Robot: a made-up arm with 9 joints. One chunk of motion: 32 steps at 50 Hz.
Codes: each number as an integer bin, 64 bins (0 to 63) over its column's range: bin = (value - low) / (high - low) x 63, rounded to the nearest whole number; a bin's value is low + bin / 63 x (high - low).
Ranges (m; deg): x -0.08..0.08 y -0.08..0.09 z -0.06..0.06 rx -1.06..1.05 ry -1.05..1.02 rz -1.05..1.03
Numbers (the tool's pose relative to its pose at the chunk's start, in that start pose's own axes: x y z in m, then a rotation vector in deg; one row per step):
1: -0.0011 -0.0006 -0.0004 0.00 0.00 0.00
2: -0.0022 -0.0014 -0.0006 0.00 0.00 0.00
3: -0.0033 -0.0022 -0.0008 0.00 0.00 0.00
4: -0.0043 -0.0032 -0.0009 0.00 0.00 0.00
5: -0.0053 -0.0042 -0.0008 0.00 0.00 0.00
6: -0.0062 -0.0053 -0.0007 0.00 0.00 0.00
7: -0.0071 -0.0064 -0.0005 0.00 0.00 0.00
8: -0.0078 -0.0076 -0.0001 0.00 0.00 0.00
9: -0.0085 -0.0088 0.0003 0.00 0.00 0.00
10: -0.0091 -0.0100 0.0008 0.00 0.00 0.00
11: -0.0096 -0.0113 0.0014 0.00 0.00 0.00
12: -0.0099 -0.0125 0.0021 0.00 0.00 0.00
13: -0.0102 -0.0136 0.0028 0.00 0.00 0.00
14: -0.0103 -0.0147 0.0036 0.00 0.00 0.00
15: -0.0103 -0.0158 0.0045 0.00 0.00 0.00
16: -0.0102 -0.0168 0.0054 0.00 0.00 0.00
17: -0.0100 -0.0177 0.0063 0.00 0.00 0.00
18: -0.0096 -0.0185 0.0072 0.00 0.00 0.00
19: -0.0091 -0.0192 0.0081 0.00 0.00 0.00
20: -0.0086 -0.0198 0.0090 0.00 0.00 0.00
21: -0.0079 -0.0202 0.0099 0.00 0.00 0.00
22: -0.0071 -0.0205 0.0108 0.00 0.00 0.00
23: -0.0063 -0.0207 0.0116 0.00 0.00 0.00
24: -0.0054 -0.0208 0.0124 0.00 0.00 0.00
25: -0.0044 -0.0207 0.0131 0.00 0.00 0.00
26: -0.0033 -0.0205 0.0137 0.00 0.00 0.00
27: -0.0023 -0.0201 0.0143 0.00 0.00 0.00
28: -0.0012 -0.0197 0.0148 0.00 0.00 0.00
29: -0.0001 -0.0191 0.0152 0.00 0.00 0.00
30: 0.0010 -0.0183 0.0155 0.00 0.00 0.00
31: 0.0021 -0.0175 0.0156 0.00 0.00 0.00
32: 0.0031 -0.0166 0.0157 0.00 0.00 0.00
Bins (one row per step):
1: 31 29 31 32 32 32
2: 31 29 31 32 32 32
3: 30 29 31 32 32 32
4: 30 28 31 32 32 32
5: 29 28 31 32 32 32
6: 29 28 31 32 32 32
7: 29 27 31 32 32 32
8: 28 27 31 32 32 32
9: 28 26 32 32 32 32
10: 28 26 32 32 32 32
11: 28 25 32 32 32 32
12: 28 25 33 32 32 32
13: 27 25 33 32 32 32
14: 27 24 33 32 32 32
15: 27 24 34 32 32 32
16: 27 23 34 32 32 32
17: 28 23 35 32 32 32
18: 28 23 35 32 32 32
19: 28 23 36 32 32 32
20: 28 22 36 32 32 32
21: 28 22 37 32 32 32
22: 29 22 37 32 32 32
23: 29 22 38 32 32 32
24: 29 22 38 32 32 32
25: 30 22 38 32 32 32
26: 30 22 39 32 32 32
27: 31 22 39 32 32 32
28: 31 22 39 32 32 32
29: 31 23 39 32 32 32
30: 32 23 40 32 32 32
31: 32 23 40 32 32 32
32: 33 23 40 32 32 32

